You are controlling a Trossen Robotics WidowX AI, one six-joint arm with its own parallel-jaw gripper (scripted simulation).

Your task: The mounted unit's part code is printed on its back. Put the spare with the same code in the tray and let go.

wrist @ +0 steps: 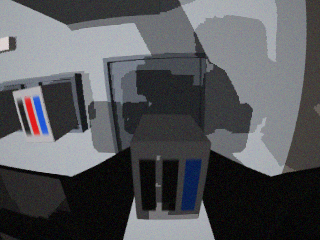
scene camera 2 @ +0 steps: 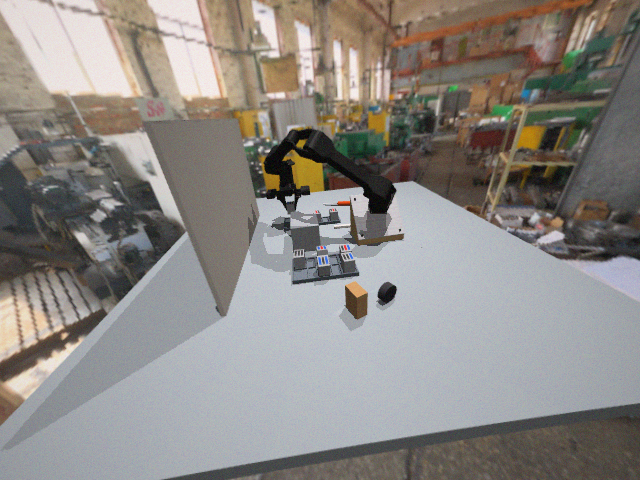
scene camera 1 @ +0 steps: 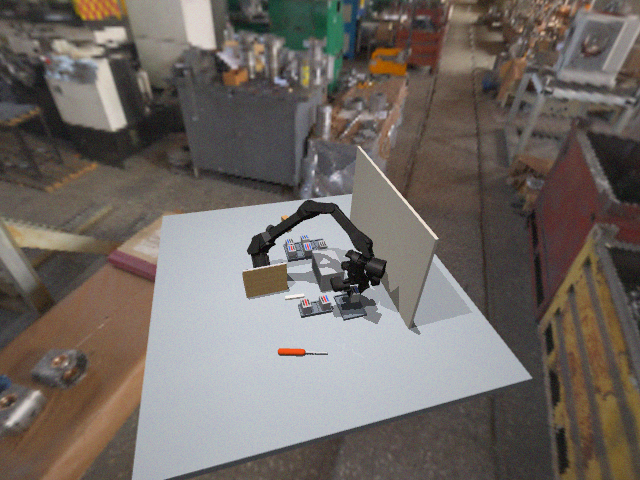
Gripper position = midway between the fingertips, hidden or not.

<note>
My gripper [scene camera 1: 353, 295] carries a grey spare [wrist: 169, 153]. Further things: a dark tray [wrist: 163, 83], a tall wall panel [scene camera 1: 400, 236] and a grey mounted unit [scene camera 2: 304, 226].
My gripper shows as well in the wrist view [wrist: 166, 150].
</note>
